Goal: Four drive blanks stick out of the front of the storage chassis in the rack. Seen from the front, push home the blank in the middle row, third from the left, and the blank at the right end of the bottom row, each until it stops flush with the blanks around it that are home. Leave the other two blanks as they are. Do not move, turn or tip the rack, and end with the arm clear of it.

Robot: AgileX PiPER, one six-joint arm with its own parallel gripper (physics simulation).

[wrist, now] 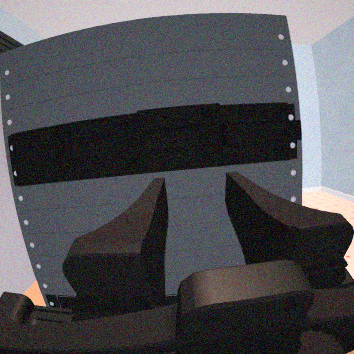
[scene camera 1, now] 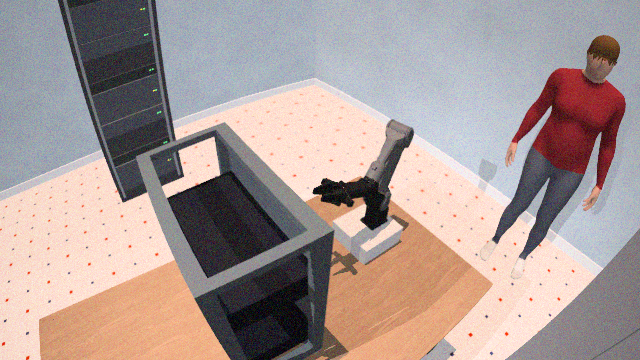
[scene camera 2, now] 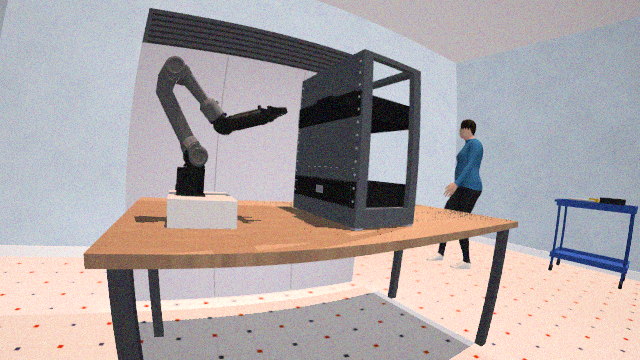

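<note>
The grey rack (scene camera 1: 272,182) (scene camera 2: 365,150) (wrist: 150,65) stands upright on the table. The black storage chassis (scene camera 1: 220,220) (scene camera 2: 332,111) (wrist: 75,150) spans its upper part. In the wrist view, a top-row blank (wrist: 179,114) right of the middle rises above the chassis edge, and a blank at the right end (wrist: 298,130), about middle height, juts past the side. Dark shading hides how far the middle-row third blank and the bottom-right blank stand out. My gripper (scene camera 1: 331,196) (scene camera 2: 286,110) (wrist: 195,189) is open and empty, in front of the rack and apart from it.
The arm's white base block (scene camera 1: 375,245) (scene camera 2: 201,212) sits on the wooden table (scene camera 1: 425,280) (scene camera 2: 280,242). A lower black unit (scene camera 2: 332,192) is in the rack. A tall server rack (scene camera 1: 125,95), two people (scene camera 1: 582,120) (scene camera 2: 467,160) and a blue cart (scene camera 2: 590,257) stand away from the table.
</note>
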